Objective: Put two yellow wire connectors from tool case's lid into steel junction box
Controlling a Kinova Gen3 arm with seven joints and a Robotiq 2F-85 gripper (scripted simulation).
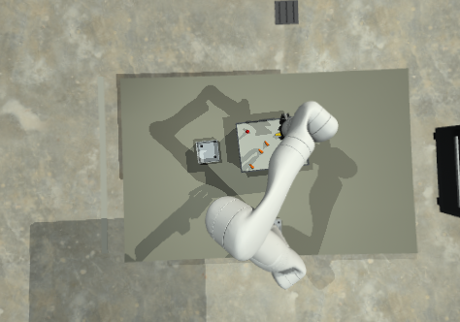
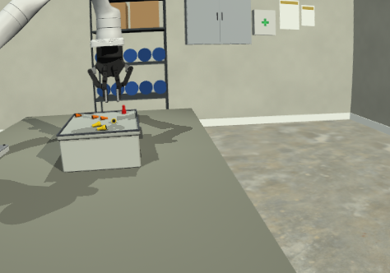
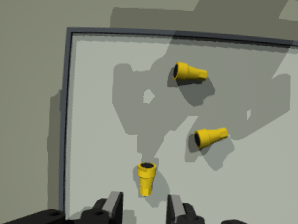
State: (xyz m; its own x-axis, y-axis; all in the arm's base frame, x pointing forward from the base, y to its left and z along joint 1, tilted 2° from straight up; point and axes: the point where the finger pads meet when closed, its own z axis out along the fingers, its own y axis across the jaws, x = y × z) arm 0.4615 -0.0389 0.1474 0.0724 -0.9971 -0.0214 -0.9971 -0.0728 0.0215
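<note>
Right now the steel junction box is 6 cm behind my hand, 32 cm to the left of it and 18 cm below it. Round my hand: tool case: 4 cm behind, 2 cm to the left, 11 cm below; red connector: 2 cm ahead, 13 cm to the left, 7 cm below.
</note>
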